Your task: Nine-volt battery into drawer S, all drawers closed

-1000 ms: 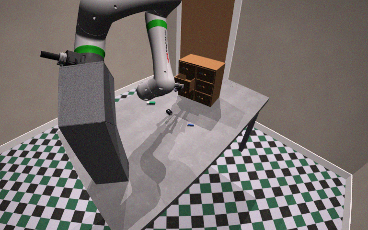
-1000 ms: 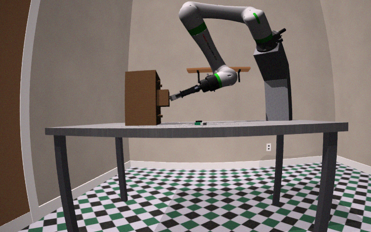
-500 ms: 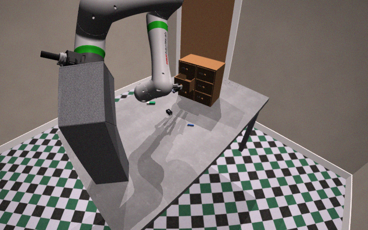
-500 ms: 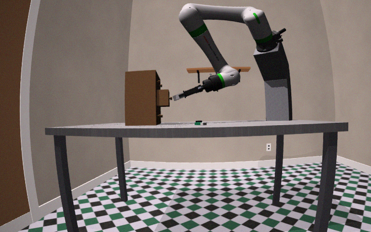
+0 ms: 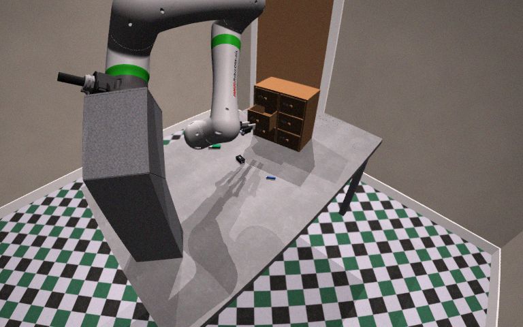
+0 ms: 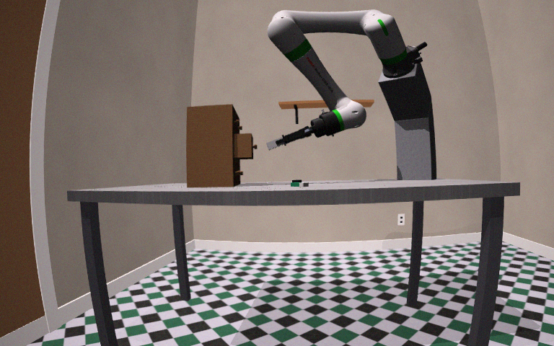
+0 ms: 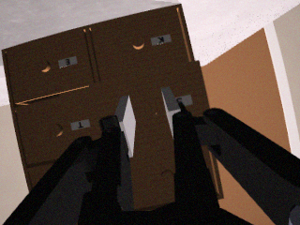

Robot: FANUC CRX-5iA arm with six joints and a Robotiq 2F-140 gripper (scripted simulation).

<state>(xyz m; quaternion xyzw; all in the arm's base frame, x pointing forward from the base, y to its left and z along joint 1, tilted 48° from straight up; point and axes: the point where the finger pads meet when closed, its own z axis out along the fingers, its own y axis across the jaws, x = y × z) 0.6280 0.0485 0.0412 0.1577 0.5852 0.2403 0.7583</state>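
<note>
Right now my hand is 8 cm past the nine-volt battery, 4 cm to the left of it and 15 cm above it. Round my hand: small blue stick: 6 cm behind, 22 cm to the right, 16 cm below; then white eraser-like block: 11 cm behind, 16 cm to the left, 15 cm below.
</note>
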